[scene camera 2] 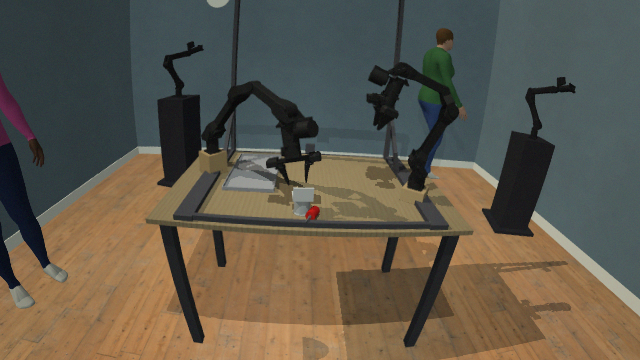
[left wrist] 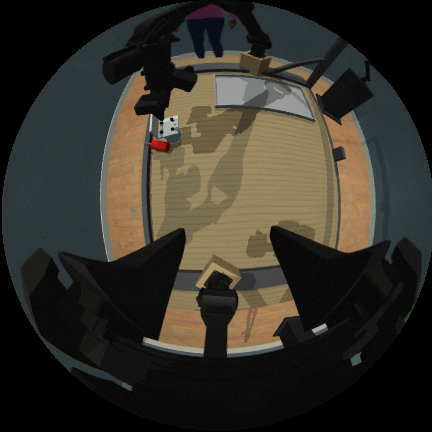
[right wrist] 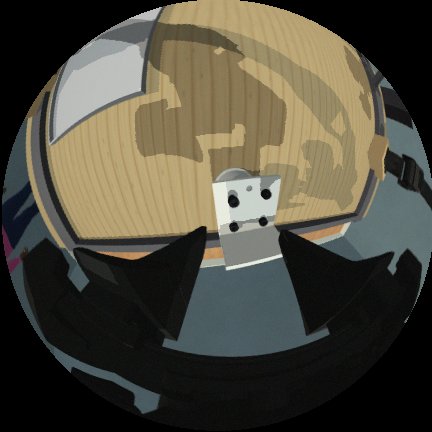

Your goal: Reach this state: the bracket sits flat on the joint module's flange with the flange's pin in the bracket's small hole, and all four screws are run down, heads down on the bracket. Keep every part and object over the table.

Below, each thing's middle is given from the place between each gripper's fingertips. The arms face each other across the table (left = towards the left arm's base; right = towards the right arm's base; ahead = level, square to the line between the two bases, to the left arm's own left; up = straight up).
I see my left gripper 230 mm to the left of the white bracket (right wrist: 251, 243), 210 mm short of it and 210 mm above it. From my left hand the other things lie so: grey tray (scene camera 2: 250, 171) 520 mm to the right, 290 mm below, 90 mm behind.
Now: right hand 20 mm to the right of the white bracket and 20 mm above it. From my right hand the other things lie so: grey tray: 300 mm behind, 280 mm to the right, 100 mm below.
